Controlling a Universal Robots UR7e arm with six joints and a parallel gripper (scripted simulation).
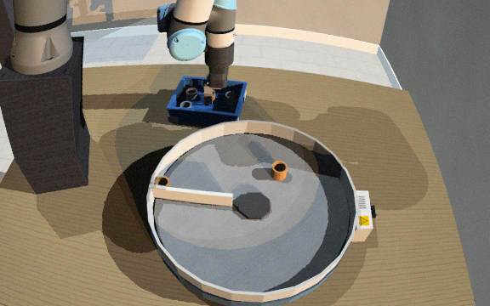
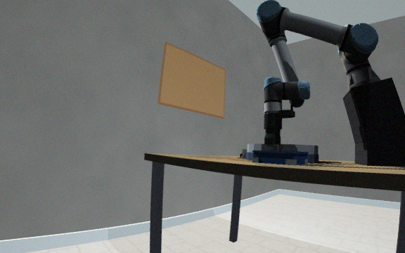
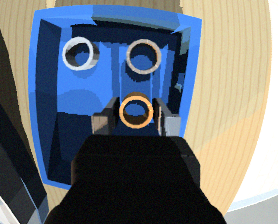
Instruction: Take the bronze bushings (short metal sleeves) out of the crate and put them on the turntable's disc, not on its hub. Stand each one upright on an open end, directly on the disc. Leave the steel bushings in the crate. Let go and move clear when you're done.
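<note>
My gripper is now 3 cm to the left of the blue crate. From my hand the other things lie so: grey turntable disc 38 cm to the right, 11 cm ahead, 2 cm above.
</note>
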